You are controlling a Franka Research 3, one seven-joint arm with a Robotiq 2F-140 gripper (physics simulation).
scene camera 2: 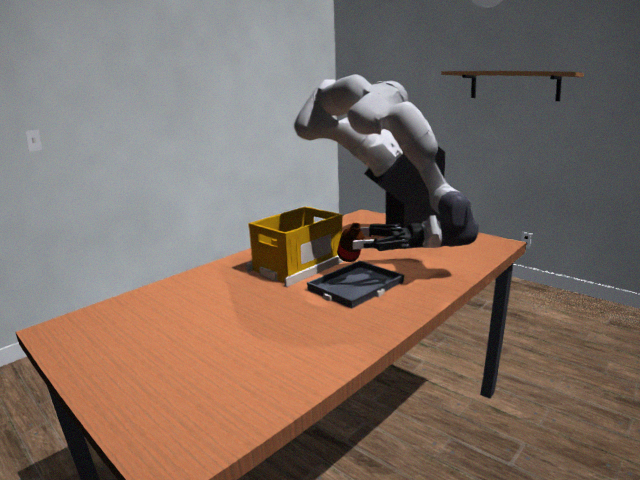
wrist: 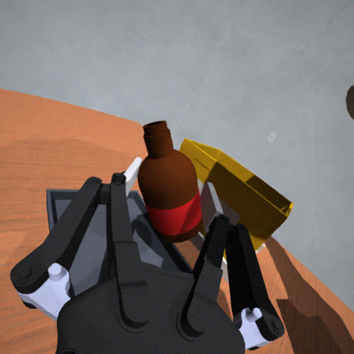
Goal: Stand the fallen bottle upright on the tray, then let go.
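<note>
The brown bottle (scene camera 2: 349, 251) (wrist: 174, 215) with a red band is held in the air, neck up and close to upright, perhaps slightly tilted. In the scene view its base shows just above the far edge of the dark grey tray (scene camera 2: 352, 300) (wrist: 62, 210); the exact height is hard to tell. My gripper (scene camera 2: 360, 237) (wrist: 171, 179) reaches in nearly level from the right in the scene view and is shut on the bottle, one pale fingertip pad on each side of its body. The tray lies flat on the table, and the gripper hides part of it in the wrist view.
A yellow crate (scene camera 2: 268, 255) (wrist: 250, 200) stands on the table (scene camera 2: 170, 351) (wrist: 20, 150), close beside the tray and the bottle. A low pale strip (scene camera 2: 312, 272) runs along the crate's base on the tray side. A wall shelf (scene camera 2: 511, 73) hangs at the back right.
</note>
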